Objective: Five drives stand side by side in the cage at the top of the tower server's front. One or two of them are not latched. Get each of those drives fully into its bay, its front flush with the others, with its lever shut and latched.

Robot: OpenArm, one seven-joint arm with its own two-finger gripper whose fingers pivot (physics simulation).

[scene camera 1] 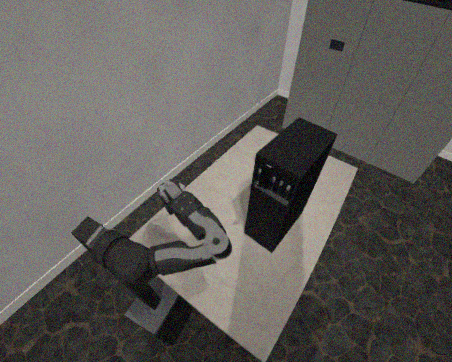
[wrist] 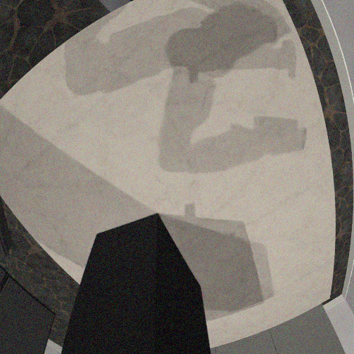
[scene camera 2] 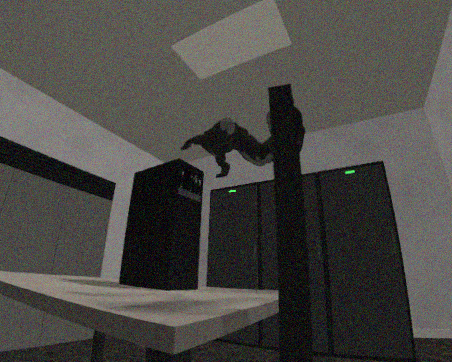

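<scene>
The black tower server (scene camera 1: 262, 220) (scene camera 2: 160, 240) (wrist: 125, 290) stands upright on the table. Its drive cage (scene camera 1: 275, 181) (scene camera 2: 191, 181) is at the top of the front, with pale upright drive fronts or levers and a light bar beneath. The pale marks are unevenly spaced, with a wider dark gap between the leftmost and the rest in scene camera 1. Which drives are unlatched is too small and dark to tell. My gripper (scene camera 1: 164, 190) (scene camera 2: 201, 161) is open and empty, high above the table's wall side, well apart from the tower's front. Its fingers do not show in the wrist view.
The pale table (scene camera 1: 265, 300) (scene camera 2: 90, 300) (wrist: 125, 150) carries shadows of the arm and tower. The arm's dark column (scene camera 2: 292, 250) stands at the table's near end. A long wall (scene camera 1: 125, 75) runs beside the table. Grey cabinets (scene camera 1: 380, 90) and dark racks (scene camera 2: 360, 250) stand beyond it.
</scene>
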